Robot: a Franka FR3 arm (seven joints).
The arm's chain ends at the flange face. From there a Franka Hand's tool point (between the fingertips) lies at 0.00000 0.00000 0.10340 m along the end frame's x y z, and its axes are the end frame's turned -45 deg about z.
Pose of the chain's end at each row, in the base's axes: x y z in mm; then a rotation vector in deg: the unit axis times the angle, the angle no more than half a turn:
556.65, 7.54, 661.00, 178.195, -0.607, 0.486
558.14, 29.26, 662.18, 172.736, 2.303, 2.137
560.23, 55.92, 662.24, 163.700, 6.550, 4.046
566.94, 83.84, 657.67, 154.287, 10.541, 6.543
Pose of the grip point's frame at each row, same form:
557.20, 4.28, 557.65, 164.879, 67.638, -0.624
560.86, 16.27, 559.63, 158.713, 68.234, -2.206
566.38, 27.44, 563.03, 148.843, 68.748, -5.146
578.24, 40.50, 564.47, 138.570, 68.812, -7.207

